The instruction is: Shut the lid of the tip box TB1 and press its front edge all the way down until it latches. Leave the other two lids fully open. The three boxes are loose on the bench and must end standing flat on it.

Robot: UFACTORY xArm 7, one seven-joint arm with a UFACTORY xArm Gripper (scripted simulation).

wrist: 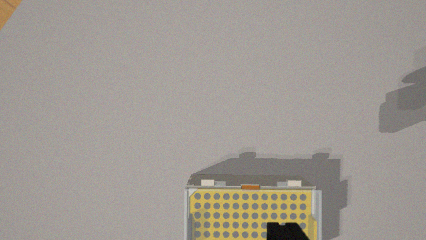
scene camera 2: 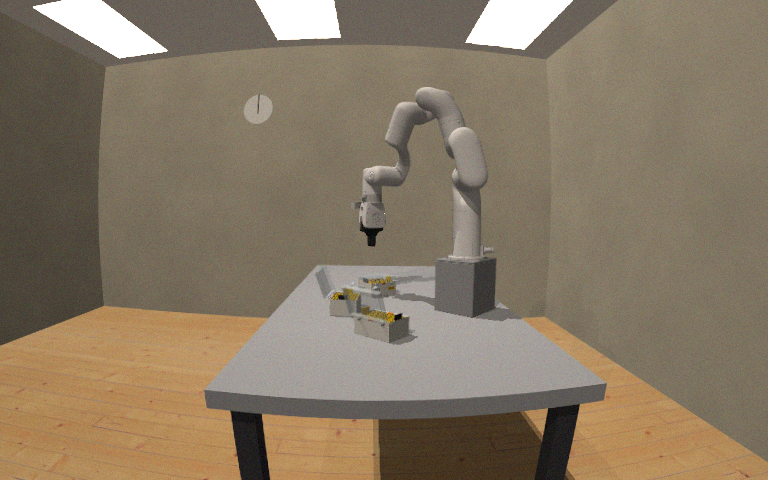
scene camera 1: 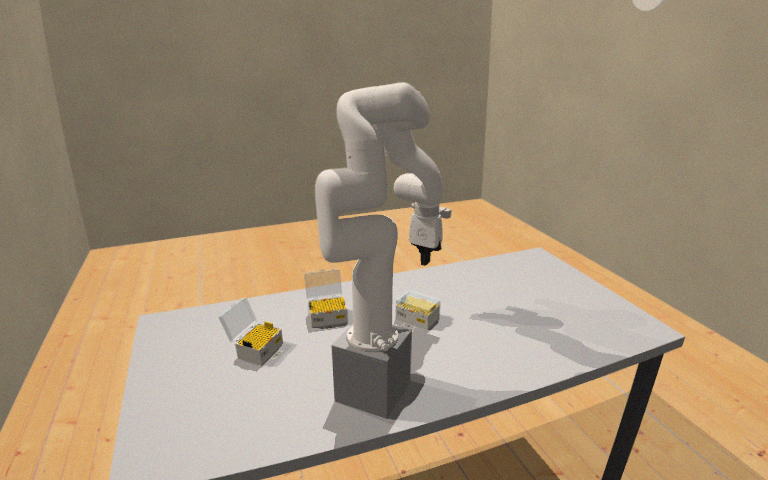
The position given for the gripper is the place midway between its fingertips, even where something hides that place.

In view: the gripper (scene camera 1: 425, 263) and a tip box (scene camera 1: 425, 321).
The gripper also shows in scene camera 2 (scene camera 2: 371, 246).
